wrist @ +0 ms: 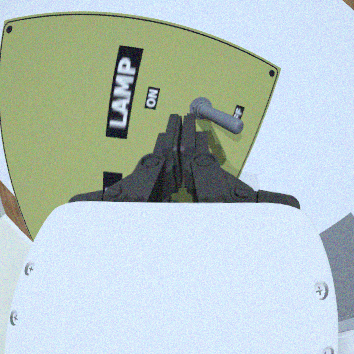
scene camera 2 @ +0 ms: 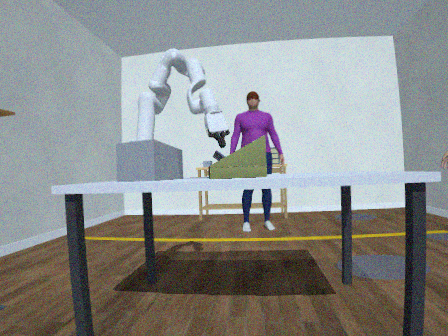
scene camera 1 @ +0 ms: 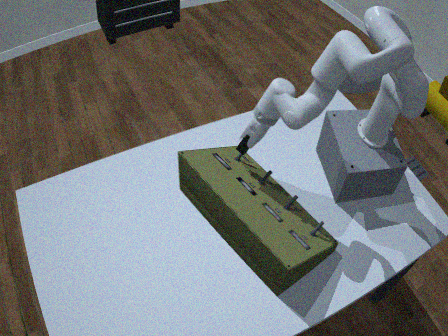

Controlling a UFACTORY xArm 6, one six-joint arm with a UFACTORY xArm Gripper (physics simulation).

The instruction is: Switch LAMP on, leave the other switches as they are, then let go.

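Frame: origin at the arm's base, x ahead, y left, z up, level; millimetres.
Seen in the pictures: gripper, fingertip midpoint: [wrist: 184, 132] [scene camera 2: 223, 146] [scene camera 1: 240, 151]; arm's base, link origin: [wrist: 339, 336] [scene camera 2: 144, 146] [scene camera 1: 372, 133].
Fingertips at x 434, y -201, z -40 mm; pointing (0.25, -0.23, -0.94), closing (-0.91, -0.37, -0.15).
Observation:
Pixels of each thing's top centre, then the offset from my fingertips to it. "pt": a spot on its surface instead.
- LAMP label, top centre: [wrist: 118, 93] dx +64, dy -8, dz -14 mm
- grey LAMP lever, top centre: [wrist: 217, 120] [scene camera 1: 242, 149] dx -18, dy -14, dz -15 mm
- partly covered OFF label, surface spot: [wrist: 239, 111] pt dx -36, dy -22, dz -71 mm
The olive sloped switch panel [scene camera 1: 240, 210] [scene camera 2: 245, 162] [wrist: 60, 90] stands on the table. The LAMP label [wrist: 124, 92] and the ON label [wrist: 152, 98] show in the wrist view. The grey LAMP lever [wrist: 220, 116] [scene camera 1: 239, 158] leans from its round base toward the partly covered OFF label [wrist: 239, 111]. My gripper [wrist: 184, 132] [scene camera 1: 241, 151] [scene camera 2: 223, 145] is shut and empty. Its tips are beside the lever's base, on the ON side in the wrist view; whether they touch the lever cannot be told.
Three more levers [scene camera 1: 266, 177] [scene camera 1: 291, 202] [scene camera 1: 317, 229] stand in a row along the panel, all leaning the same way. The grey base block [scene camera 1: 350, 150] [scene camera 2: 149, 161] of the arm stands behind them on the white table [scene camera 1: 115, 240] [scene camera 2: 350, 178]. A person [scene camera 2: 253, 125] stands beyond the table.

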